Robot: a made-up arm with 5 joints.
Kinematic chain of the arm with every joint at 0, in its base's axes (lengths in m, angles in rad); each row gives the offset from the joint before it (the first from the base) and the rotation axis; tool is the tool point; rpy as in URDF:
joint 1: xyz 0.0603 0 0.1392 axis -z
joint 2: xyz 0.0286 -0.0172 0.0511 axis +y
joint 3: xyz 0.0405 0 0.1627 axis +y
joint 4: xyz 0.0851 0 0.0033 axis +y
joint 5: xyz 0.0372 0.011 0 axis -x
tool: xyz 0 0 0 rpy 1.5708 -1.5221 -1.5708
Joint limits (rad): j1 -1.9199..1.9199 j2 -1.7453..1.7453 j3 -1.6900..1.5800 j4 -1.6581..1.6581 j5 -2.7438..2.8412
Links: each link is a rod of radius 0.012 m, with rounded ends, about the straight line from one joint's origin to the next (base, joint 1, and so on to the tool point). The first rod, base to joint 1, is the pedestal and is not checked.
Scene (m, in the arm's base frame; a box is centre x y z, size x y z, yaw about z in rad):
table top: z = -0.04
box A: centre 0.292 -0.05 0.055 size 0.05 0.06 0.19 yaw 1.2
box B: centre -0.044 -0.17 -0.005 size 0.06 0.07 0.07 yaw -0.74
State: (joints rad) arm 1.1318 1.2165 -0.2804 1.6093 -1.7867
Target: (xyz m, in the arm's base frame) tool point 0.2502 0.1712 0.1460
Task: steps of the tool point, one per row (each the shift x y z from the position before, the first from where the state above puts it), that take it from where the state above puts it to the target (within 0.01 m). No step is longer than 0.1 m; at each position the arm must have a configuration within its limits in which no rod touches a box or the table.
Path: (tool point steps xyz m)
1: 0.0497 0.0192 0.0213
2: 0.0433 0.0332 0.0224
3: 0.0328 0.0447 0.0232
4: 0.0190 0.0525 0.0237
5: 0.0119 0.0559 -0.0158
6: -0.0031 0.0583 -0.0163
7: -0.0181 0.0565 -0.0167
8: -0.0325 0.0505 -0.0171

